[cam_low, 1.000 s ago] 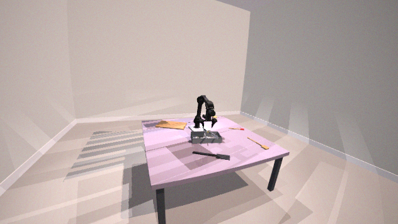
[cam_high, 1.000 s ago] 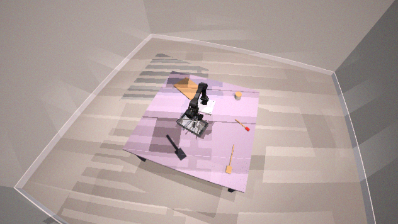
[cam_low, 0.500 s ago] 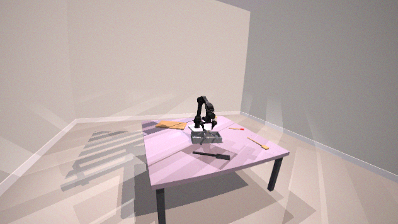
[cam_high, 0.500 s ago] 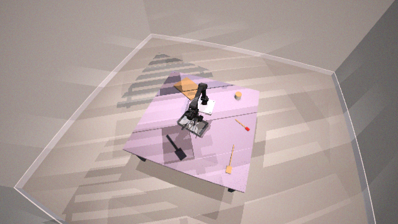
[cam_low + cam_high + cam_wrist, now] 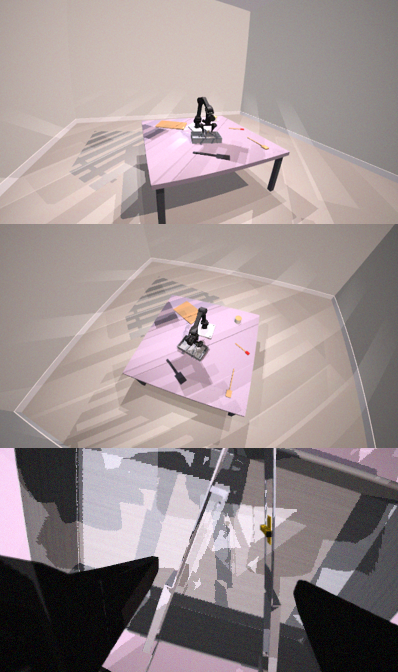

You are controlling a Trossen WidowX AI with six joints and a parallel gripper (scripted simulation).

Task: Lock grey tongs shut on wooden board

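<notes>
Right now my gripper tip is 20 mm to the left of the grey roasting tin and 50 mm above it. From my gripper tip the other things lie so: red-tipped tool: 80 mm behind, 560 mm to the left, 70 mm below; wooden board: 540 mm behind, 180 mm to the right, 70 mm below; black spatula: 310 mm ahead, 130 mm to the right, 70 mm below.
</notes>
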